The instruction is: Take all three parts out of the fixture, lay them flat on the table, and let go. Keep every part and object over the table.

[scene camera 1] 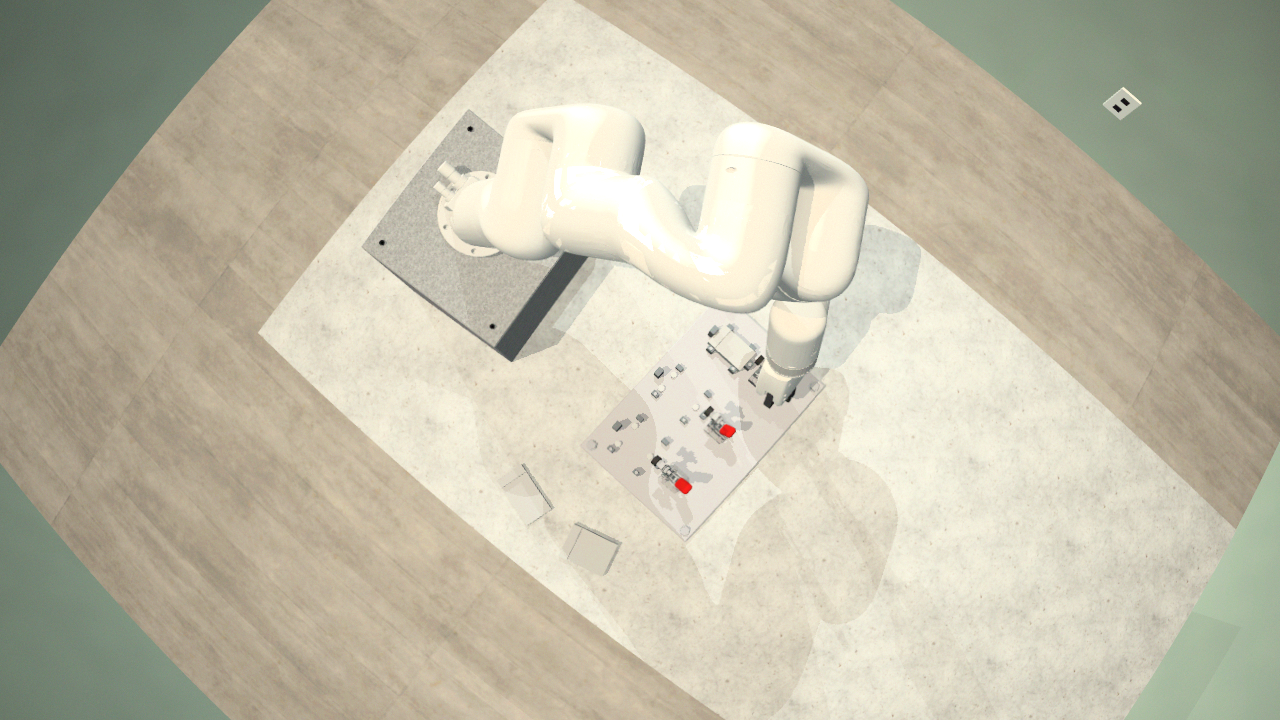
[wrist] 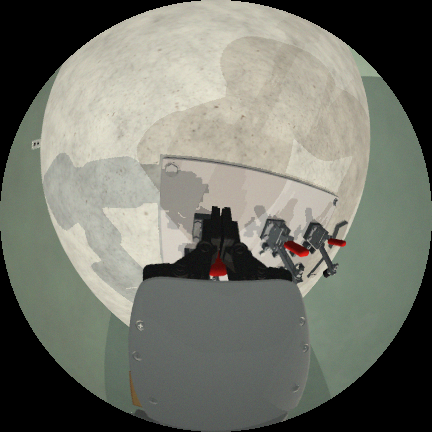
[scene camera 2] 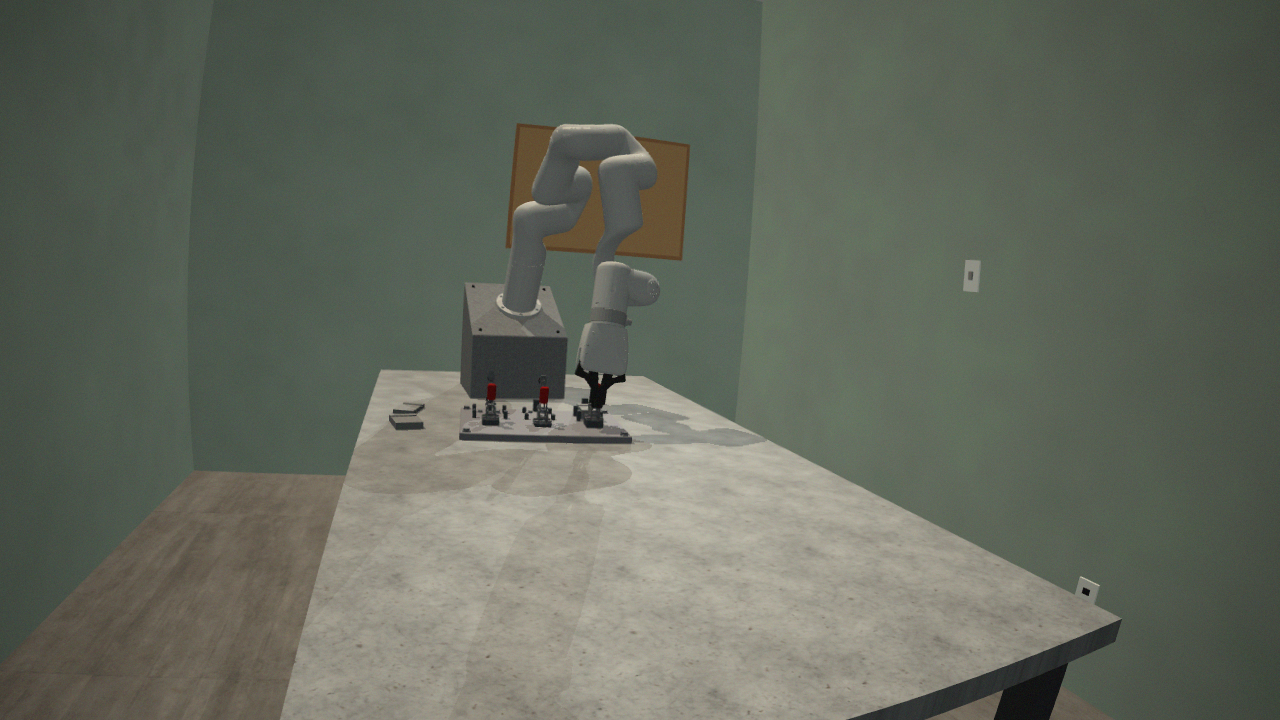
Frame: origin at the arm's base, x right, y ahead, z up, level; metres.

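Seen in the pictures: gripper, fingertip midpoint: [wrist: 218,217] [scene camera 2: 596,407]; arm's base, link origin: [scene camera 2: 518,305].
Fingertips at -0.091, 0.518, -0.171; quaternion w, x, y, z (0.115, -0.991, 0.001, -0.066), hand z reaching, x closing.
Offsets run from my fingertips to a thing's top centre, as dx, dy, dz. "pt": to the spot under its first point.
The fixture plate @[+0.100, -0.079, -0.048] [scene camera 1: 622,470] [scene camera 2: 546,438] [wrist: 250,185] lies on the table. One pale flat part @[-0.014, -0.112, -0.022] [scene camera 1: 733,346] sits in it at the arm-side end, with no clamp arm visible over it. Two other parts, one @[+0.387, -0.233, -0.053] [scene camera 1: 526,494] [scene camera 2: 409,407] and another @[+0.393, -0.094, -0.048] [scene camera 1: 593,548] [scene camera 2: 406,420], lie on the table beside the fixture. My gripper [scene camera 2: 597,402] [wrist: 218,217] is shut and empty, low at the clamp beside the seated part. That clamp's red handle @[pt -0.006, -0.024, +0.043] [wrist: 218,267] shows behind the fingers in the wrist view; the gripper hides much of the clamp.
Two other clamps stand on the plate with red handles, the middle one @[pt +0.105, -0.039, +0.029] [scene camera 1: 727,430] [scene camera 2: 544,394] [wrist: 296,248] and the far one @[pt +0.216, -0.041, +0.030] [scene camera 1: 682,486] [scene camera 2: 491,391] [wrist: 337,243]. Small posts and blocks rise from the plate. The grey robot base [scene camera 1: 447,241] [scene camera 2: 519,362] stands behind it.
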